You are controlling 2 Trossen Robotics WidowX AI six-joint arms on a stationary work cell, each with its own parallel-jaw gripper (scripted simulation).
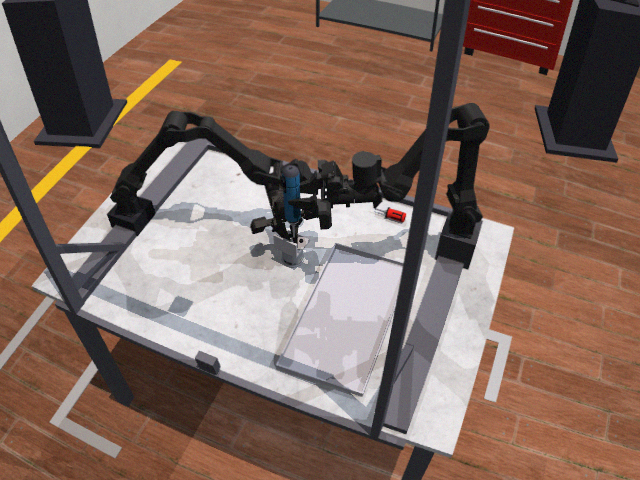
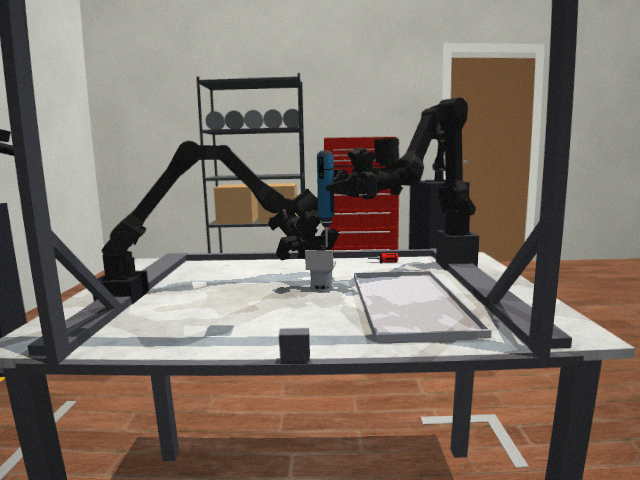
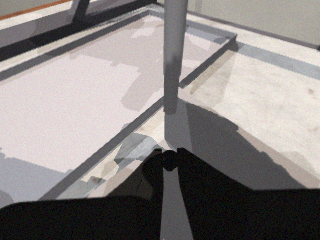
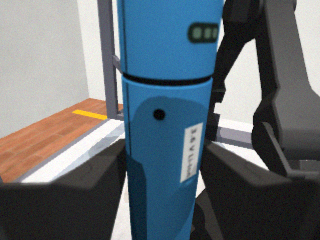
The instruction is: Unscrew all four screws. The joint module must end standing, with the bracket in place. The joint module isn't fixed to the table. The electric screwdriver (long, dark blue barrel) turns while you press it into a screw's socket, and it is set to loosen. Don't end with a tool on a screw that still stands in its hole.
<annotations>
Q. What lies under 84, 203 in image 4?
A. My right gripper.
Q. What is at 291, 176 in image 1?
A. A blue electric screwdriver.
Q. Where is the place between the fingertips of my left gripper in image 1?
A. At 294, 249
</annotations>
